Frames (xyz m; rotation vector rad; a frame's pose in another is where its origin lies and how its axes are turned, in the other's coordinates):
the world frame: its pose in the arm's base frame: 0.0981 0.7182 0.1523 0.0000 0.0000 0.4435
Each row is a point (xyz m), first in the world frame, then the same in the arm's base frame.
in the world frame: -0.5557 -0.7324 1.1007
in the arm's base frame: -0.0896 -0.1818 1.2530
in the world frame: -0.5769 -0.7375 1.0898
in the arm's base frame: -0.1065 -0.1955 1.2421
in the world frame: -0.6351 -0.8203 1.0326
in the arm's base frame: -0.1236 -0.2953 1.1849
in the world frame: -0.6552 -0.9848 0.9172
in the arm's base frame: -0.0711 -0.4525 1.0695
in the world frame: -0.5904 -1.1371 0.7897
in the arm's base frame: 0.0528 -0.5622 0.9420
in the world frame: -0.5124 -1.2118 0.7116
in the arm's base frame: 0.1553 -0.5962 0.8639
